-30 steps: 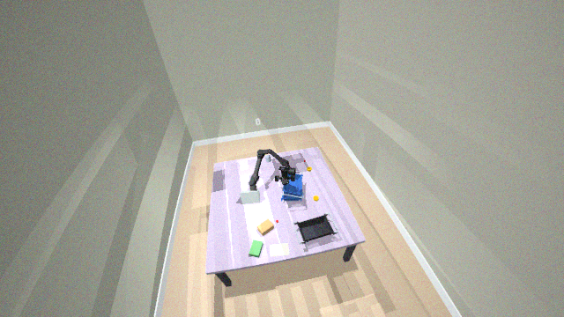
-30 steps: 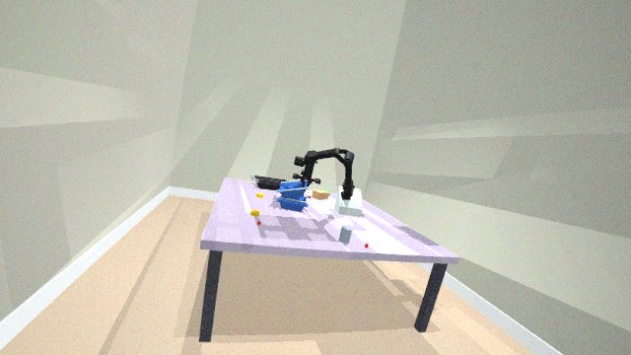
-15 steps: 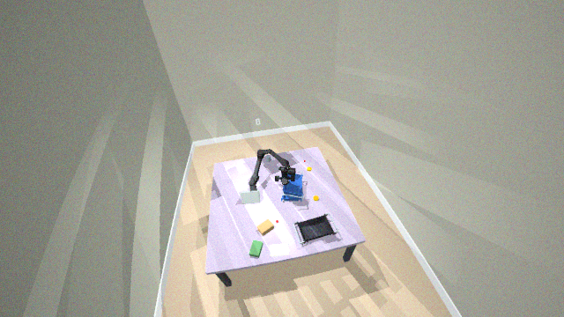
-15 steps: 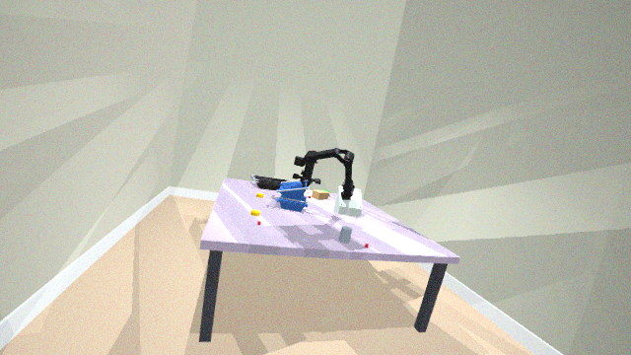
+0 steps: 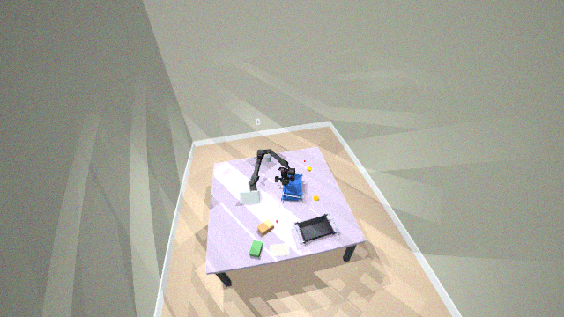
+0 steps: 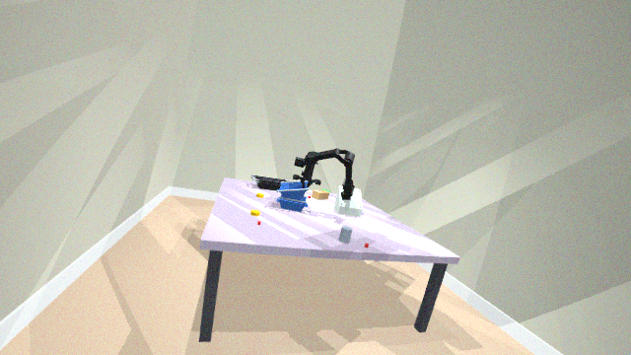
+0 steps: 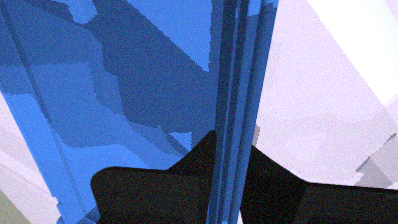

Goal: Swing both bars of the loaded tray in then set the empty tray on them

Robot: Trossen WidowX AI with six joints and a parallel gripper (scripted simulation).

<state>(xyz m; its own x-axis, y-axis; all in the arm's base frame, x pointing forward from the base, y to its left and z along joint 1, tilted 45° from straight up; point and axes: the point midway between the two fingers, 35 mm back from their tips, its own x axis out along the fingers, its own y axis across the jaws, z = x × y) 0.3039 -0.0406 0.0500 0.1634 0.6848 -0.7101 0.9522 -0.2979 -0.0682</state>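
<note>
Right now the blue tray is 7 cm ahead of my gripper tip, 2 cm to the right of it and 2 cm above it. Round my gripper tip: white slab 57 cm to the right, 19 cm behind, 11 cm below; orange block 36 cm to the right, 26 cm behind, 8 cm below; grey cylinder 52 cm to the left, 9 cm behind, 7 cm below.
</note>
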